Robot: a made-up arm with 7 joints. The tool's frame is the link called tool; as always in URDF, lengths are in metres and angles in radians. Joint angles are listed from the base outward.
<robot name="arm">
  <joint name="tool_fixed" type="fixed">
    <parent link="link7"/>
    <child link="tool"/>
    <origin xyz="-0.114 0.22 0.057"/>
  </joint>
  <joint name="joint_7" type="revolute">
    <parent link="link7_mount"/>
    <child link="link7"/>
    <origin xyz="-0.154 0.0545 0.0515"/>
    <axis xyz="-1 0 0"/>
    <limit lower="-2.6" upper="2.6"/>
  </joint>
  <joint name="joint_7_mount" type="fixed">
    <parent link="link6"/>
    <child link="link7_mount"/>
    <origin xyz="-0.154 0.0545 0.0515"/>
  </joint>
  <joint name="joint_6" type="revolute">
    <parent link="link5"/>
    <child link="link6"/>
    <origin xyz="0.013 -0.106 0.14"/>
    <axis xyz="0 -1 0"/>
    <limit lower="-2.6" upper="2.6"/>
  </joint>
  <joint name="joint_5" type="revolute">
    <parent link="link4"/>
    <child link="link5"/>
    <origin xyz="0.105 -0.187 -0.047"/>
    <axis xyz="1 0 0"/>
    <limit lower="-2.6" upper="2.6"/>
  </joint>
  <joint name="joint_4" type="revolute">
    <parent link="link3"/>
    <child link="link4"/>
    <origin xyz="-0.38 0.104 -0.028"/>
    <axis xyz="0 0 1"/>
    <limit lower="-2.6" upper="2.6"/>
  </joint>
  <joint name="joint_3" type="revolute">
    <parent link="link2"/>
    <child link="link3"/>
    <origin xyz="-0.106 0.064 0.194"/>
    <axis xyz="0 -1 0"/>
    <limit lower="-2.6" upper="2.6"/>
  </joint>
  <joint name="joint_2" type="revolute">
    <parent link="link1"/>
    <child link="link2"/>
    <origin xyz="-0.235 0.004 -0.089"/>
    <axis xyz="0 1 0"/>
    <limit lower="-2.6" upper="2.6"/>
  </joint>
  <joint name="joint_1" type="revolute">
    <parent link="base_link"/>
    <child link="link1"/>
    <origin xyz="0 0 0.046"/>
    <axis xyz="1 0 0"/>
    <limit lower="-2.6" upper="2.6"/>
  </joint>
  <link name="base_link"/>
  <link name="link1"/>
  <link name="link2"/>
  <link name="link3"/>
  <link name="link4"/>
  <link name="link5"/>
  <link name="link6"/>
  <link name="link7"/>
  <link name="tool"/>
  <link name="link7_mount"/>
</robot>
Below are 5 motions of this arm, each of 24 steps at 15 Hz.
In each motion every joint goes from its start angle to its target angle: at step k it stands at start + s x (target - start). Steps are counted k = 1, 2, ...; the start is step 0. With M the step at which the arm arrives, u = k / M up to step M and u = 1 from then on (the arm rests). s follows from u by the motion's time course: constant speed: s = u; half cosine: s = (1 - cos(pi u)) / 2; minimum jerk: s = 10 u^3 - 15 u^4 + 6 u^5.
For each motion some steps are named. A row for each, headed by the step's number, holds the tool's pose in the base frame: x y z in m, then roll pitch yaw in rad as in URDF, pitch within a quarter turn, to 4 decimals.
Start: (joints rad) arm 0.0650 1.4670 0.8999 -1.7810 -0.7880 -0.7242 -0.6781
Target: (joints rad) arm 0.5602 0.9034 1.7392 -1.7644 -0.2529 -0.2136 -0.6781
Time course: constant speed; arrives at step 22
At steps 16, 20, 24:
16: -0.4578 0.1415 0.5025 0.6284 0.8565 -1.7939
20: -0.5695 0.1961 0.4400 1.0689 0.8797 -1.6328
24: -0.6077 0.2343 0.4013 1.2720 0.8814 -1.5845

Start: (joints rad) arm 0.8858 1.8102 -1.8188 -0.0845 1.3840 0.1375 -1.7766
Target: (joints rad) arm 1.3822 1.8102 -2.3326 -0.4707 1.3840 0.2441 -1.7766
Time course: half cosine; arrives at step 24
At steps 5, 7, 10, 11, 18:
5: 0.7110 0.0724 -0.4542 -1.0137 -0.0645 -2.5716
7: 0.7123 0.1437 -0.4587 -1.0688 -0.0205 -2.5099
10: 0.7053 0.2811 -0.4505 -1.1668 0.0779 -2.4029
11: 0.6996 0.3316 -0.4419 -1.2005 0.1184 -2.3669
18: 0.6234 0.6406 -0.3102 -1.3948 0.4295 -2.1740

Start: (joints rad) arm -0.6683 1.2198 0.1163 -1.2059 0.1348 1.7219 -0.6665
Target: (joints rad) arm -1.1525 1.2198 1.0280 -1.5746 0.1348 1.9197 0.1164
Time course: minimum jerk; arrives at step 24
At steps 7, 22, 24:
7: -0.6156 0.3003 0.0163 -1.6731 -0.4443 0.6869
22: -0.4513 -0.1691 -0.0701 3.0527 -0.0719 1.5121
24: -0.4502 -0.1712 -0.0689 3.0449 -0.0682 1.5158

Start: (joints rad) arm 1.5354 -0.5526 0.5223 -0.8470 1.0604 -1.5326 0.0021
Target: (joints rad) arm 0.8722 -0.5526 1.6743 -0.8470 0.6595 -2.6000 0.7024
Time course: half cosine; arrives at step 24
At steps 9, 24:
9: -0.9066 0.3096 -0.4352 1.9699 -0.8912 -0.1977
24: -0.5434 0.0616 -0.4598 -0.0545 -0.6985 0.8161

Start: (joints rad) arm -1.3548 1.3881 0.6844 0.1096 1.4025 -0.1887 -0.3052
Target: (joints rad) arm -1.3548 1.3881 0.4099 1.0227 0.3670 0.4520 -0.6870
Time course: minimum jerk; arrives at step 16
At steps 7, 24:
7: -0.2040 0.5045 0.4932 0.0813 0.5566 -0.6908
24: -0.1797 0.4721 0.3839 0.2491 0.8161 -0.1741

